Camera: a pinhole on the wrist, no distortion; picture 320 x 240 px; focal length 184.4 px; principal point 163.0 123.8 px. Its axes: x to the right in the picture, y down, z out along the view. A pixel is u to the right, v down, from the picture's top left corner.
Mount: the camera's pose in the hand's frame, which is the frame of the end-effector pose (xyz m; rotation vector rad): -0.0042 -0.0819 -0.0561 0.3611 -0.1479 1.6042
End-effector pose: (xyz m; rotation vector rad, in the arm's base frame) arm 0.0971 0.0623 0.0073 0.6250 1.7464 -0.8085
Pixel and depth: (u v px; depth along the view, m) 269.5 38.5 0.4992
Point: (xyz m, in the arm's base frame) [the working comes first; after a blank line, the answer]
In the camera's frame: 0.2883 -0.2309 0.4992

0.3350 -0.2663 -0.3759
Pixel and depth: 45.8 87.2 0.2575
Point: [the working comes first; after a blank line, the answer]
In the camera's frame: -0.1637 -0.0511 0.2575

-0.0857 -0.2328 -0.0339
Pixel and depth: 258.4 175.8 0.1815
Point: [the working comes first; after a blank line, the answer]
In the camera's frame: 0.0939 0.0512 0.1815

0.1575 -0.0888 0.0182
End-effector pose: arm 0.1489 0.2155 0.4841 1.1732 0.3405 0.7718
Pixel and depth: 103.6 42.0 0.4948
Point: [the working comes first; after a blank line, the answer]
In the camera's frame: -0.1594 -0.2195 0.4948

0.6879 0.1208 0.3096
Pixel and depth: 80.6 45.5 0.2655
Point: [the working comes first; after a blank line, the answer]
In the camera's frame: -0.1186 -0.1127 0.2655

0.4371 0.1734 0.3123
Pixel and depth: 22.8 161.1 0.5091
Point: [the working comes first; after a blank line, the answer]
In the camera's frame: -0.3871 0.1030 0.5091

0.5462 -0.1248 0.0346
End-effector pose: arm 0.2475 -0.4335 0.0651 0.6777 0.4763 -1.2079
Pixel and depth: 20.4 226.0 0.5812
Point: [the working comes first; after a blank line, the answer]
In the camera's frame: -0.4495 0.3221 0.5812

-0.5071 -0.6901 0.3363
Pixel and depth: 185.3 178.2 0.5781
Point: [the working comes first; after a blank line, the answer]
In the camera's frame: 0.0699 0.1705 0.5781

0.0114 -0.7822 0.4605
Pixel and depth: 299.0 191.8 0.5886
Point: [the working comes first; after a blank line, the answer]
In the camera's frame: 0.4341 0.2171 0.5886

0.3157 -0.7689 0.6656
